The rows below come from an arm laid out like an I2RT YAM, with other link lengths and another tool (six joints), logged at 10 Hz.
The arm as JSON. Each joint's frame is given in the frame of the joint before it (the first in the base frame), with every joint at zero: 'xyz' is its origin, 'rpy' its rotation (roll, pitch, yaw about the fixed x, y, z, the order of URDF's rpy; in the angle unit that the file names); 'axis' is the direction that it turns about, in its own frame. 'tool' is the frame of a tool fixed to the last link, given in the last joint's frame.
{
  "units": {
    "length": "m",
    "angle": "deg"
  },
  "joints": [
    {
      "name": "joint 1",
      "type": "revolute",
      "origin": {
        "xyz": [
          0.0,
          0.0,
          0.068
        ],
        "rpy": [
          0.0,
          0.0,
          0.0
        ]
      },
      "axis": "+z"
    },
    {
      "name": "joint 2",
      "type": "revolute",
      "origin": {
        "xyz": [
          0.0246,
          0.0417,
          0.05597
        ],
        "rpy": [
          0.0,
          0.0,
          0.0
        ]
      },
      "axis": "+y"
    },
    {
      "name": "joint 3",
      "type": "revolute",
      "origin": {
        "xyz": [
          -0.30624,
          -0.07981,
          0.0
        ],
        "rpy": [
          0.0,
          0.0,
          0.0
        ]
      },
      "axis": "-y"
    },
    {
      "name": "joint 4",
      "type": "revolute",
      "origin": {
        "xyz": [
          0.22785,
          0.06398,
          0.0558
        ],
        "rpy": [
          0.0,
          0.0,
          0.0
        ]
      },
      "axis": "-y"
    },
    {
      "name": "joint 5",
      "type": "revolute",
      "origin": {
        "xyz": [
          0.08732,
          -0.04,
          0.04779
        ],
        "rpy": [
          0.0,
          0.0,
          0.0
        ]
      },
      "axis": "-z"
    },
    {
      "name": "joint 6",
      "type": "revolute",
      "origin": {
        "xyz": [
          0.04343,
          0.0,
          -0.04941
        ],
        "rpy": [
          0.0,
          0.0,
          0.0
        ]
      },
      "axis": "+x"
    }
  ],
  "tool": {
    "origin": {
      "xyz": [
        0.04,
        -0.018,
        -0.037
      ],
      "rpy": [
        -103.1,
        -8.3,
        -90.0
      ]
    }
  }
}
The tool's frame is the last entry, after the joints.
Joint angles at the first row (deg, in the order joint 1, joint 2, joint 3, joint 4, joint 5, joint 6):
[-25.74 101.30 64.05 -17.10 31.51 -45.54]
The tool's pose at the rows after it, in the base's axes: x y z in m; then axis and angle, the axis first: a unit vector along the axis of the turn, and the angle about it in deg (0 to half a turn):
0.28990 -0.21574 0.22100 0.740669 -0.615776 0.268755 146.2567
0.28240 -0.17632 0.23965 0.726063 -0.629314 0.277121 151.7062
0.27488 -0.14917 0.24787 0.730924 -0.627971 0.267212 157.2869
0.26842 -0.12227 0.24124 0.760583 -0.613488 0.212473 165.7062
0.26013 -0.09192 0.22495 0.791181 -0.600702 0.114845 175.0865
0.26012 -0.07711 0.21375 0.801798 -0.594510 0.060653 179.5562
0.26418 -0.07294 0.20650 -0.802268 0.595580 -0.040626 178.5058
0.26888 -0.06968 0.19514 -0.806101 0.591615 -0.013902 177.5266
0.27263 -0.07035 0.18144 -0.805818 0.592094 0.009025 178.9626
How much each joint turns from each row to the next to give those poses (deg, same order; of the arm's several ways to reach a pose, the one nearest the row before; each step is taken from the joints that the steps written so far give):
[3.46 -3.30 0.00 -4.79 -0.03 5.71]
[5.33 -5.69 0.00 -6.67 -0.91 8.59]
[3.48 -3.82 0.00 -5.02 -3.54 4.96]
[2.44 -1.90 0.00 -5.84 -9.51 3.63]
[1.97 0.21 -0.06 -6.51 -12.83 3.86]
[0.90 1.53 -0.03 -1.95 -6.62 1.67]
[0.06 1.47 0.00 0.42 -2.67 0.85]
[0.07 2.45 0.00 0.22 -2.38 0.00]
[-0.02 3.10 0.00 0.11 0.02 0.00]

